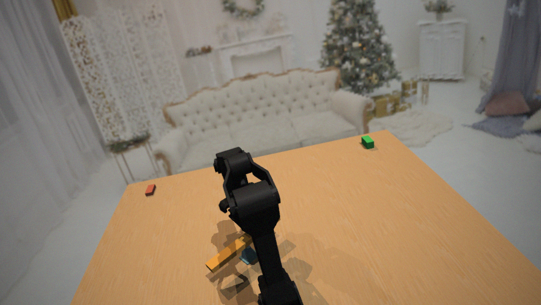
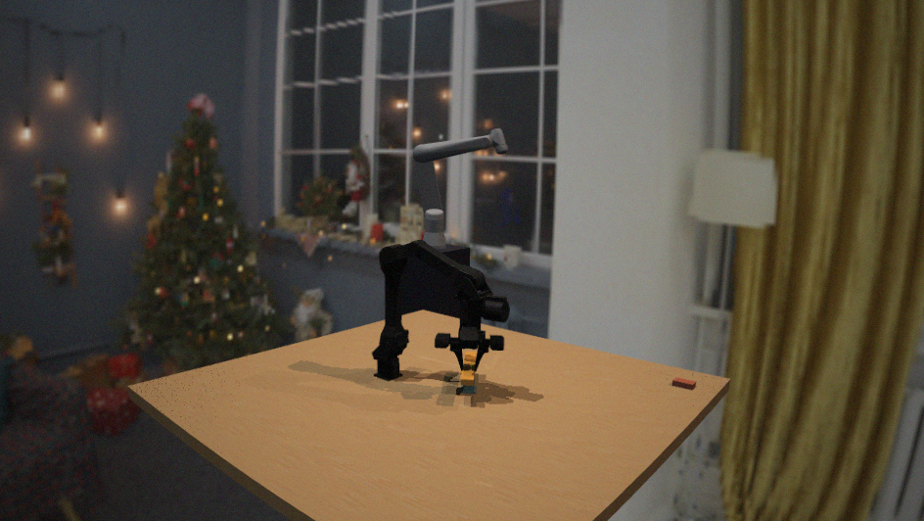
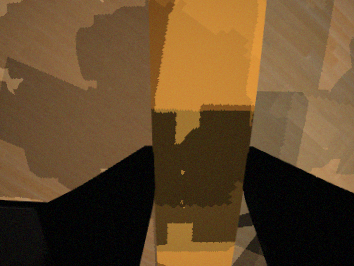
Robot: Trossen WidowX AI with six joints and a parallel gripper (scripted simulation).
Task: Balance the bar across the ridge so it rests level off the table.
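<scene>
Now: gripper tip 2 cm to the right of the orange bar and 2 cm past it. Also, from my gripper tip: red block: 48 cm ahead, 45 cm to the left, 6 cm below; green block: 55 cm to the right, 48 cm ahead, 5 cm below.
</scene>
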